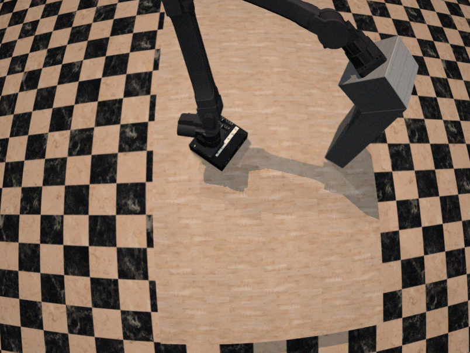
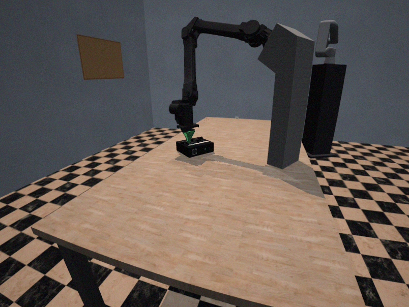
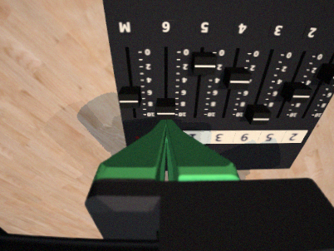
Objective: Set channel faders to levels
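Now: the channel 6 fader cap 10 mm to the right of my hand and 10 mm ahead of it. From my hand the other things lie so: master fader cap 30 mm ahead, 10 mm to the right; channel 4 fader cap 50 mm to the right, 20 mm behind; channel 5 fader cap 50 mm to the right.
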